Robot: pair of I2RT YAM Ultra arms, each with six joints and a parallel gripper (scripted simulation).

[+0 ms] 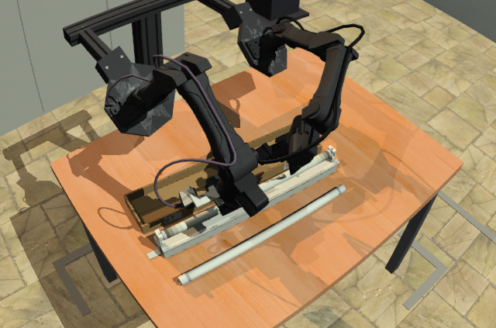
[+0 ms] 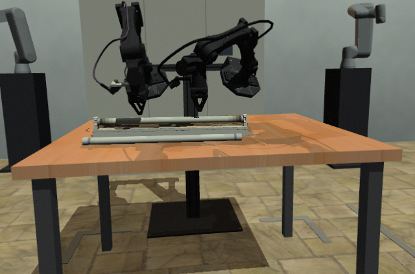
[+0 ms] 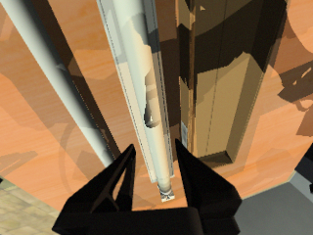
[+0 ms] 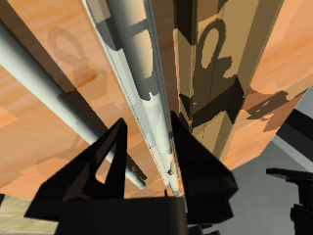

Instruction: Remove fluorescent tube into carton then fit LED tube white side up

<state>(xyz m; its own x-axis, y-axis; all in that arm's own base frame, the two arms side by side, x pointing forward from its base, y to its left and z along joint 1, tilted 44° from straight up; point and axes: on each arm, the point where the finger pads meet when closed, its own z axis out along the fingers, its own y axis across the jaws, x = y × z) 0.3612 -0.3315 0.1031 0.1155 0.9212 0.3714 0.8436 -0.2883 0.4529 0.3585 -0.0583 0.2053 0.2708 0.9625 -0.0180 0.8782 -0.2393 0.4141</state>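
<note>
The light fixture lies 120 mm to the left of my right hand, 60 mm below it and 10 mm behind it.
Now: left hand 2 cm past the light fixture, 12 cm to the left of it and 6 cm above it.
</note>
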